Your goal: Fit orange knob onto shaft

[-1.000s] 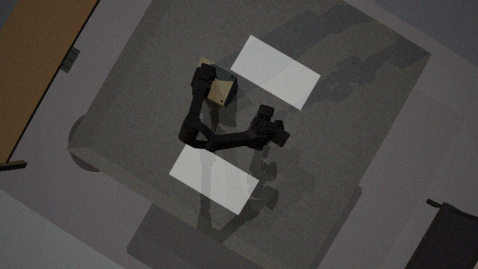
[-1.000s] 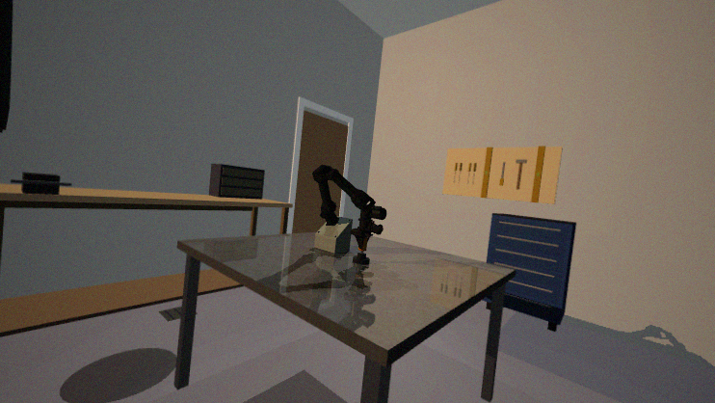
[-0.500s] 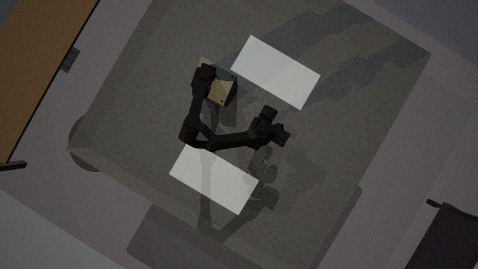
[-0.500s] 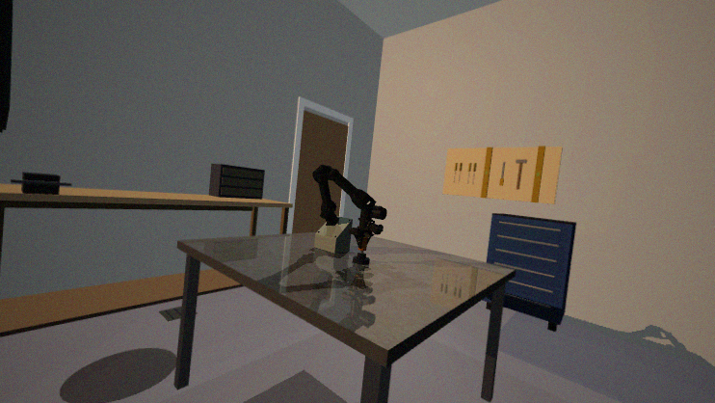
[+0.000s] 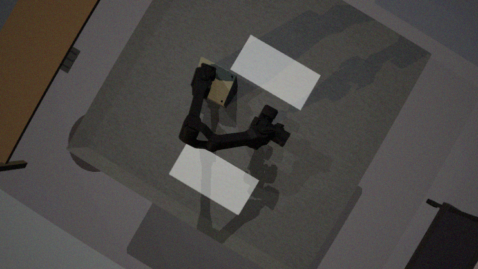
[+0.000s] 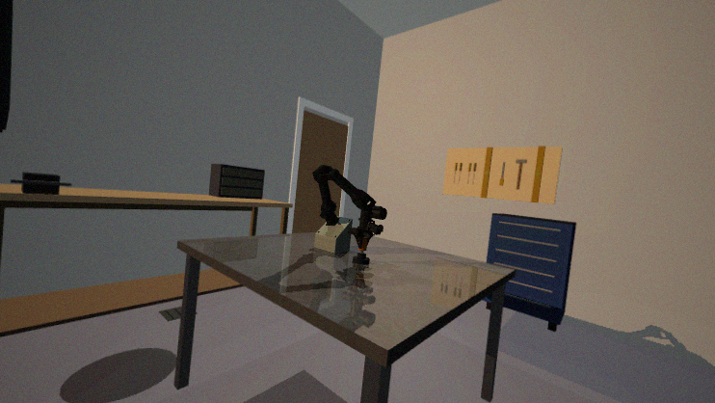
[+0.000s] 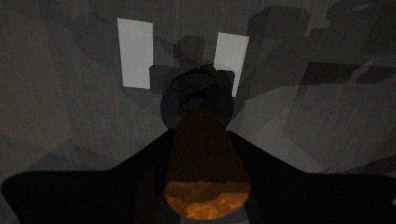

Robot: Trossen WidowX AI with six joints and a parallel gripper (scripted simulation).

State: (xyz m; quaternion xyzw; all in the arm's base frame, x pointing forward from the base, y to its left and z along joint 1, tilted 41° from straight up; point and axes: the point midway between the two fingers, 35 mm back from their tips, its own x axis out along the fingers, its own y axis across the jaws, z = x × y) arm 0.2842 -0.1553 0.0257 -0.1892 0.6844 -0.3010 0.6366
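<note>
The orange knob lies 3 cm above my gripper tip. The rest, counted from my gripper tip: dark round pedestal (4 cm below).
</note>
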